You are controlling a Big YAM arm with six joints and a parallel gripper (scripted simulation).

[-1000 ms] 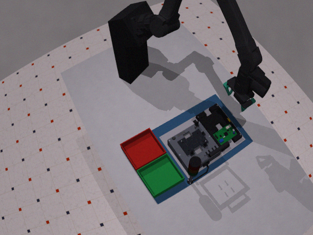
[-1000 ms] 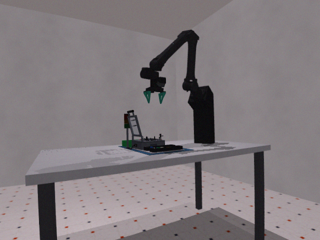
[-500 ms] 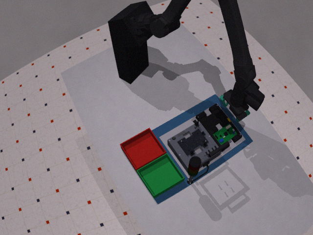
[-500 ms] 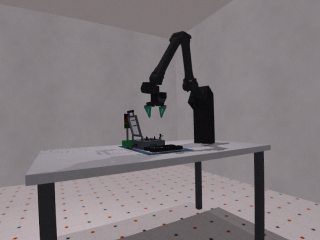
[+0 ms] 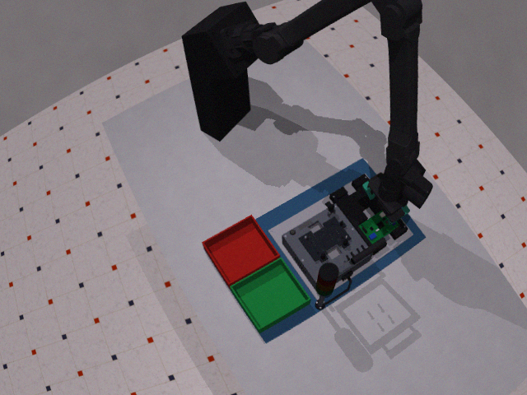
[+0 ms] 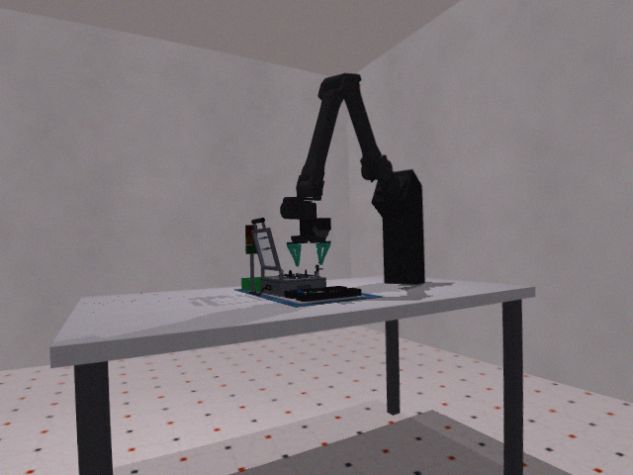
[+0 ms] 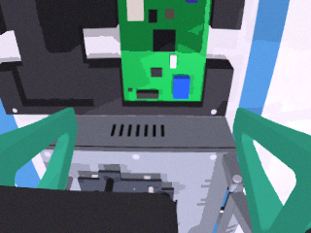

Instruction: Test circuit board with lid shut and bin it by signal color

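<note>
Right now my hand is 10 cm above the green circuit board and 1 cm to the right of it. From my hand the other things lie so: latch hook (12 cm to the right, 8 cm behind, 3 cm below); tester lid (15 cm to the right, 11 cm ahead, 7 cm above); tester plate (16 cm to the right, 5 cm below).
</note>
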